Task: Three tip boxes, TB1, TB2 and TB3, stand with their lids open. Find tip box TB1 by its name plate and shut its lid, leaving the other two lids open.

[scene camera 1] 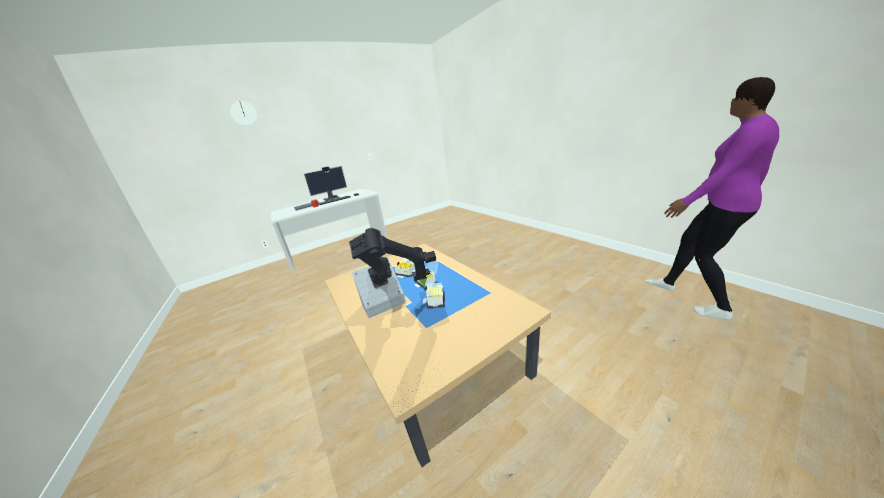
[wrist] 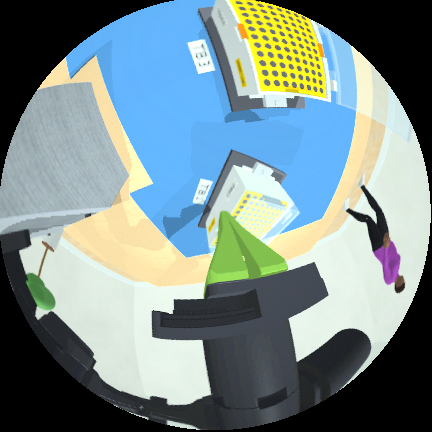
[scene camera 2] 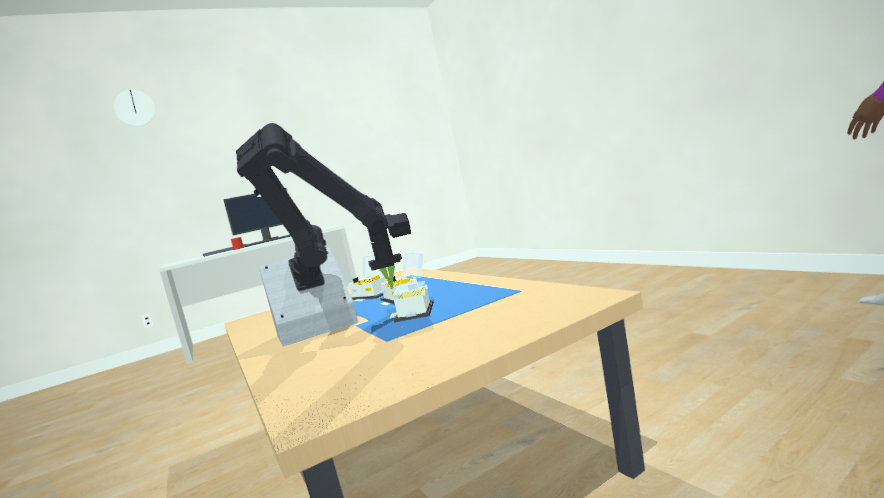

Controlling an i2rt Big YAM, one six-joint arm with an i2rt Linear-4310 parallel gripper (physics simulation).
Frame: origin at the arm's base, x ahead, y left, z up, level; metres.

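Seen in the pictures: gripper, between the fingertips: [scene camera 1: 424, 287] [wrist: 222, 214] [scene camera 2: 392, 288]; arm's base, origin of its link: [scene camera 1: 377, 276] [scene camera 2: 306, 273].
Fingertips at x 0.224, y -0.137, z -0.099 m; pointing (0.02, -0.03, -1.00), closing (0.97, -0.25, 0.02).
Note:
Offsets run from my fingertips to a thing's middle. "*": to the spot under its first point. Level surfaces: height alone.
TB1 @(dx +0.026, dy -0.052, dz -0.038 m) [scene camera 1: 435, 298] [scene camera 2: 412, 304] [wrist: 227, 189] is the nearest box in the scene views. Its name plate @(* dx -0.022, dy -0.025, dz -0.075 m) [wrist: 201, 192] shows in the wrist view. Its clear lid @(* dx +0.090, dy -0.026, dz +0.001 m) [wrist: 292, 214] lies down over the tips; I cannot tell if it is latched. TB3 @(dx +0.079, dy +0.168, dz -0.012 m) [scene camera 2: 403, 282] [wrist: 287, 50], the middle box, has its clear lid [scene camera 2: 413, 264] [wrist: 345, 70] standing open. The farthest box @(dx +0.012, dy +0.380, dz -0.044 m) [scene camera 1: 404, 267] [scene camera 2: 366, 287] also has an upright lid [scene camera 2: 373, 262]; its name is unreadable. My gripper [scene camera 1: 424, 283] [scene camera 2: 390, 286] [wrist: 222, 214] is shut and empty, pointing down near TB1 and TB3.
The boxes stand on a blue mat @(dz -0.077 m) [scene camera 1: 460, 290] [scene camera 2: 470, 293] [wrist: 145, 100] on the wooden table @(dz -0.080 m) [scene camera 1: 482, 334] [scene camera 2: 494, 340]. The grey robot base [scene camera 1: 378, 300] [scene camera 2: 309, 318] [wrist: 65, 145] stands left of them. A person [scene camera 1: 742, 167] [wrist: 389, 260] is beyond the table.

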